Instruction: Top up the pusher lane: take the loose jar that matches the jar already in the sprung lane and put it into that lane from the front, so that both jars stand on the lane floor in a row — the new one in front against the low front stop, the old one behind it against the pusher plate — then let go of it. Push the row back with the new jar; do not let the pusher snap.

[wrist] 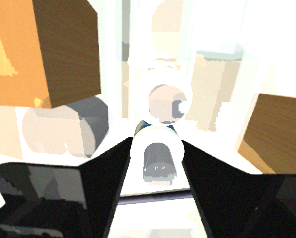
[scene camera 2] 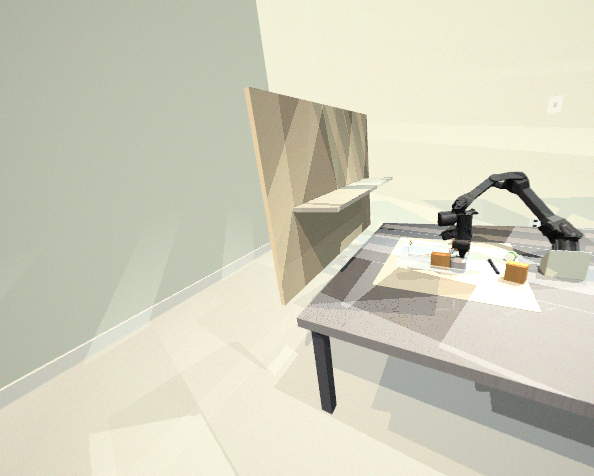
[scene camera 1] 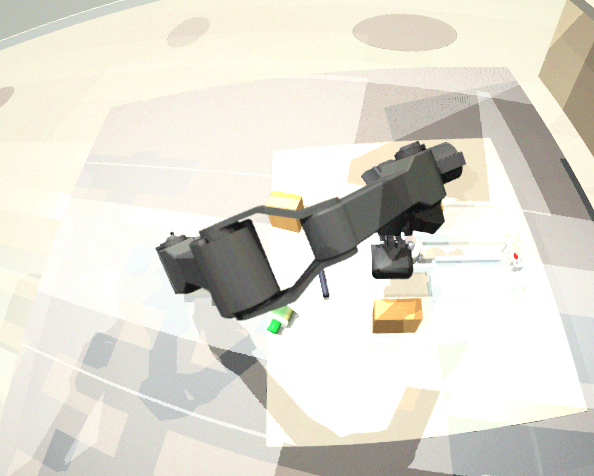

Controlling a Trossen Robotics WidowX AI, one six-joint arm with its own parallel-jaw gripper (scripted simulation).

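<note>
My gripper is visible, in the wrist view as well. A shelf is also visible.
</note>
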